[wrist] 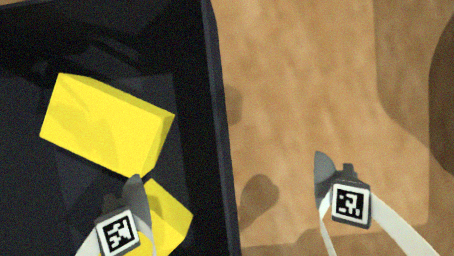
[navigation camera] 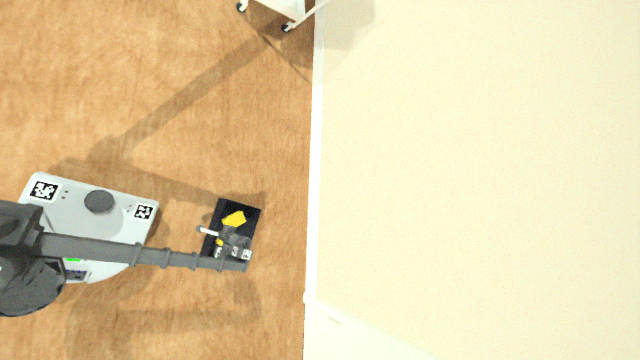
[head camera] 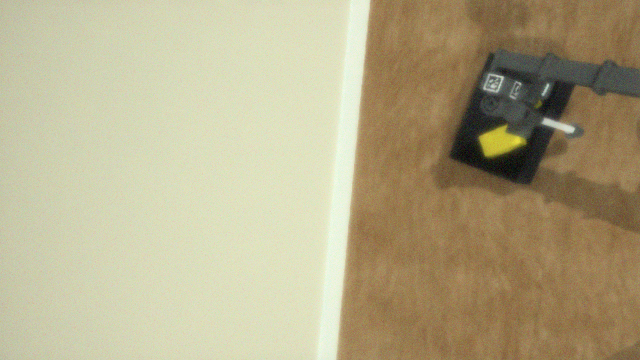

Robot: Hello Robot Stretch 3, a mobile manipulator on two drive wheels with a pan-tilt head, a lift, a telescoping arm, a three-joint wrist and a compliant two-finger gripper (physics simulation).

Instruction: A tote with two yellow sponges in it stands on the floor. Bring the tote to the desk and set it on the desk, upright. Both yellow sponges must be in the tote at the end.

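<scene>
The black tote stands upright on the wooden floor. One yellow sponge lies in it. The second yellow sponge is also inside, partly hidden by the gripper. My gripper is open above the tote's side wall. In the wrist view its left finger is over the tote's inside, in front of the second sponge, and its right finger is over the floor outside. Fingertip height against the rim is hard to tell. The desk cannot be made out for certain.
My base stands on the floor beside the tote, with my arm reaching across. A white strip borders a large pale surface. A wheeled white frame is at the navigation view's top.
</scene>
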